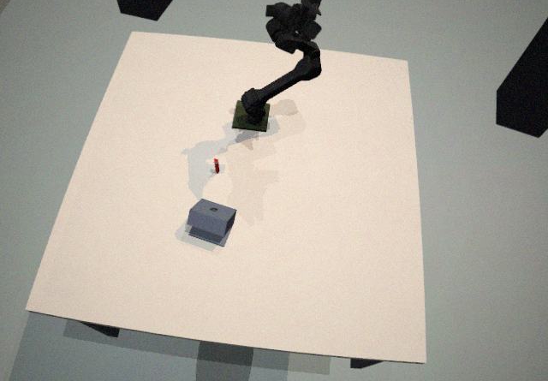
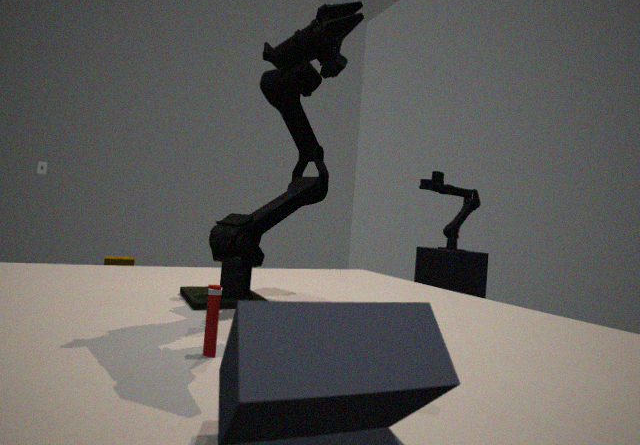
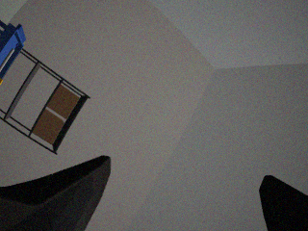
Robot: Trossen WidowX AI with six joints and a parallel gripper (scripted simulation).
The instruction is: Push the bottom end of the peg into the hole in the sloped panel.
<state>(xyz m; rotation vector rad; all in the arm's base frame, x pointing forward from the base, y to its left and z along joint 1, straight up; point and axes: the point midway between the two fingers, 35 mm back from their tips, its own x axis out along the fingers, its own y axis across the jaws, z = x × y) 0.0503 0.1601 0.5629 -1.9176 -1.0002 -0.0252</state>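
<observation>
Right now my gripper tip is 53 cm above the red peg, 24 cm to the left of it and 19 cm short of it. Also, from my gripper tip: blue-grey sloped panel 53 cm below, 39 cm ahead, 17 cm to the right.
</observation>
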